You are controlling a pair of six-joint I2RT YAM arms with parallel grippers.
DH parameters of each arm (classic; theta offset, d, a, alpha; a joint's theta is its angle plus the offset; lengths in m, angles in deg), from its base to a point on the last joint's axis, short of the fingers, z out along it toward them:
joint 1: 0 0.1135 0.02 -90
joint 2: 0 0 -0.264 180
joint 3: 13.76 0 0.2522 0
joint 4: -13.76 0 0.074 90
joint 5: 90 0 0 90
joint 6: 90 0.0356 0 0
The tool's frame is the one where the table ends.
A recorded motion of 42 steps. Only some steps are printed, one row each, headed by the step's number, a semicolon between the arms.
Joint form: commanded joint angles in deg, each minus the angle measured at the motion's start. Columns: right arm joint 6, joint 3, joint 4, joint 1, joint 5, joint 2; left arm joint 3, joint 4, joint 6, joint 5, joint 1, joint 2.
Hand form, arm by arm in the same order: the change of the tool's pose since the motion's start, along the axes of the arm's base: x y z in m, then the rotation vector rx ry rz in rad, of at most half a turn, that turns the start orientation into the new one. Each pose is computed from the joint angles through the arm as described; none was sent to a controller.
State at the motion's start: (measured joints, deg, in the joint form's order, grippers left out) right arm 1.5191 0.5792 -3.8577 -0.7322 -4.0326 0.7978; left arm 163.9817 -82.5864 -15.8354 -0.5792 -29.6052 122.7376
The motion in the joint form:
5: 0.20 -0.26 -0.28 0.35 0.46 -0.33; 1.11 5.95 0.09 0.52 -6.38 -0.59
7: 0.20 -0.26 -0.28 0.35 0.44 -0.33; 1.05 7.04 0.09 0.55 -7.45 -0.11
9: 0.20 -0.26 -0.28 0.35 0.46 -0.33; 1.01 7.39 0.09 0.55 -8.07 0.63
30: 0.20 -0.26 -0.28 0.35 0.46 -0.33; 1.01 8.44 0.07 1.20 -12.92 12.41
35: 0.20 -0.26 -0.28 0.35 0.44 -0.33; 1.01 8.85 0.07 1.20 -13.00 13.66
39: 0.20 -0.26 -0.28 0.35 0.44 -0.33; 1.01 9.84 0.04 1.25 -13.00 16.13
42: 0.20 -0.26 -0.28 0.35 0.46 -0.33; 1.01 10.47 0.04 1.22 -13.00 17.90
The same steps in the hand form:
5: -0.0001 0.0004 -0.0016 0.0029 0.0039 -0.0022; -0.0233 -0.0370 0.0173 -0.0760 -0.1100 -0.1193
7: -0.0001 0.0004 -0.0016 0.0030 0.0039 -0.0018; -0.0241 -0.0455 0.0156 -0.0825 -0.1172 -0.1384
9: -0.0001 0.0004 -0.0016 0.0029 0.0039 -0.0022; -0.0226 -0.0521 0.0112 -0.0790 -0.1105 -0.1492
30: -0.0001 0.0004 -0.0016 0.0029 0.0039 -0.0022; 0.0058 -0.1246 -0.0727 0.0197 0.0497 -0.2416
35: -0.0001 0.0004 -0.0016 0.0030 0.0039 -0.0018; 0.0103 -0.1295 -0.0820 0.0283 0.0617 -0.2429
39: -0.0001 0.0004 -0.0016 0.0030 0.0039 -0.0018; 0.0196 -0.1382 -0.1006 0.0426 0.0833 -0.2429
42: -0.0001 0.0004 -0.0016 0.0029 0.0039 -0.0022; 0.0260 -0.1440 -0.1143 0.0545 0.0993 -0.2423

